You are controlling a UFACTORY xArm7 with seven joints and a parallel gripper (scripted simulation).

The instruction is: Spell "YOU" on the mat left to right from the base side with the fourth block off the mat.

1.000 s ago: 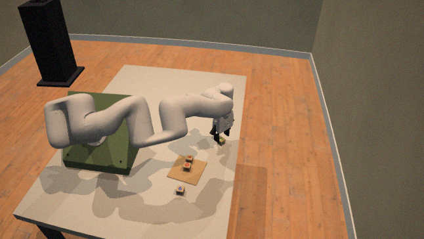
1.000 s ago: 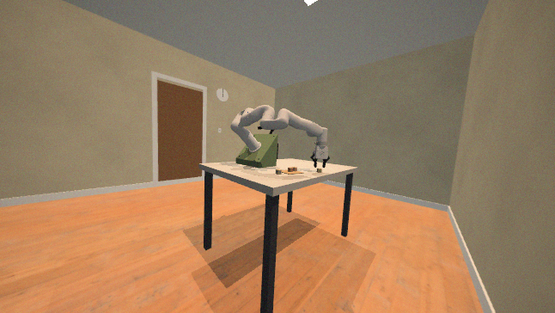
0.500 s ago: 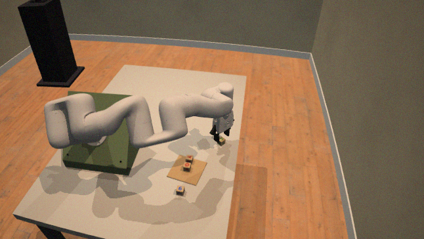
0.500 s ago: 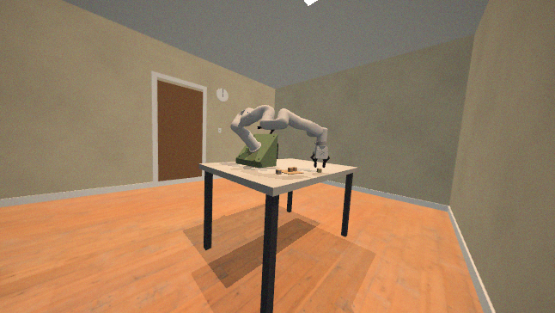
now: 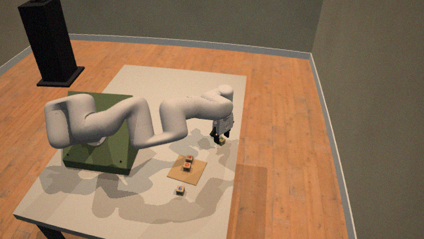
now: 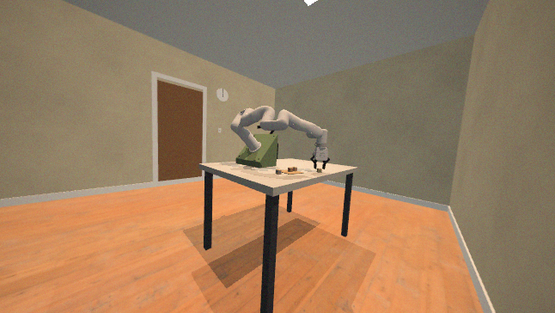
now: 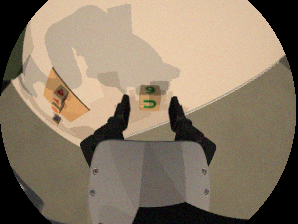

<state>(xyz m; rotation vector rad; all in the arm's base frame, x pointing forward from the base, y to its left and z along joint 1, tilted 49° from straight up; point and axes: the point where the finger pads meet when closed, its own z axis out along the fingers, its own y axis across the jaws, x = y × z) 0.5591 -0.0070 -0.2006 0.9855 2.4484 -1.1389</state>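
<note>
Now: hand 14 cm past the red block, 18 cm to the left of it and 2 cm above it. From my hand the other things lie so: tan mat: 14 cm behind, 18 cm to the right, 4 cm below.
</note>
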